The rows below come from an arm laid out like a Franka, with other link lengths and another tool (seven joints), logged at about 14 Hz.
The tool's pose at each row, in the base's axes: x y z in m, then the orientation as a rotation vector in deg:
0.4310, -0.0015, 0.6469, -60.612, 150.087, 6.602
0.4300, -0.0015, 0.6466, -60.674, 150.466, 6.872
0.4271, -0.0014, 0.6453, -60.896, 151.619, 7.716
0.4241, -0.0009, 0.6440, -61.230, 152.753, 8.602
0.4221, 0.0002, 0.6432, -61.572, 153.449, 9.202
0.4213, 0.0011, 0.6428, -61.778, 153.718, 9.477
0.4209, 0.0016, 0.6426, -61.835, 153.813, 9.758
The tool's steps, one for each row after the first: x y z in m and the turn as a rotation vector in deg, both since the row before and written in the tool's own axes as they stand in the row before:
0.0008, 0.0007, 0.0000, -0.297, 0.292, 0.102
0.0023, 0.0021, 0.0005, -0.923, 0.898, 0.289
0.0021, 0.0025, 0.0007, -0.966, 0.916, 0.216
0.0009, 0.0022, 0.0006, -0.657, 0.602, 0.053
0.0001, 0.0012, 0.0004, -0.297, 0.251, -0.021
0.0000, 0.0006, 0.0002, -0.221, 0.046, 0.018

